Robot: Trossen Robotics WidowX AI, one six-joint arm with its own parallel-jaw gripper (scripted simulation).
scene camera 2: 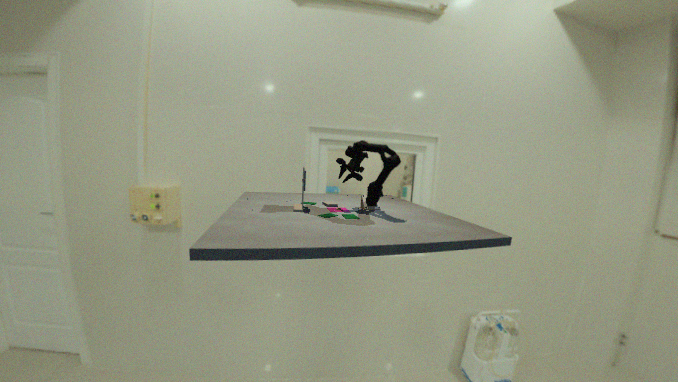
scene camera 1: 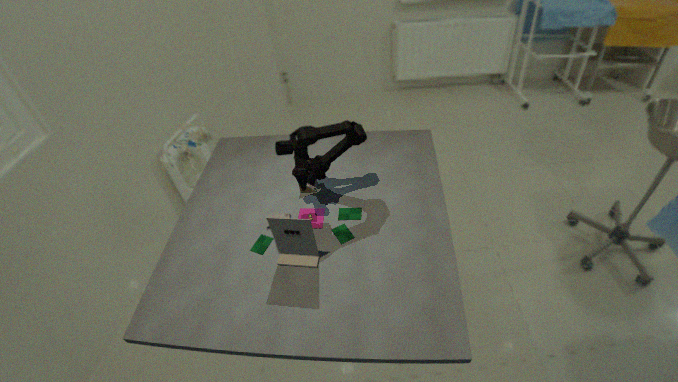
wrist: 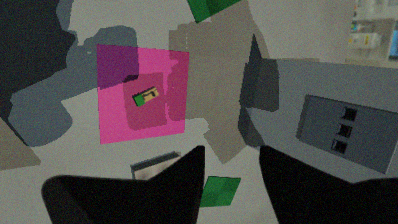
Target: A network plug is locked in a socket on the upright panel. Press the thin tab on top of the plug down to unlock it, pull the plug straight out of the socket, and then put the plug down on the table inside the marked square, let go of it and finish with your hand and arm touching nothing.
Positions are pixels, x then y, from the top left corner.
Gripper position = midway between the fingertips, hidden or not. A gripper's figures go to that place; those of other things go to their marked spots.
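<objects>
Upright grey panel (wrist: pixel 330 116), 31 cm from the lens. My gripper (wrist: pixel 232 153), 12 cm from the lens.
</objects>
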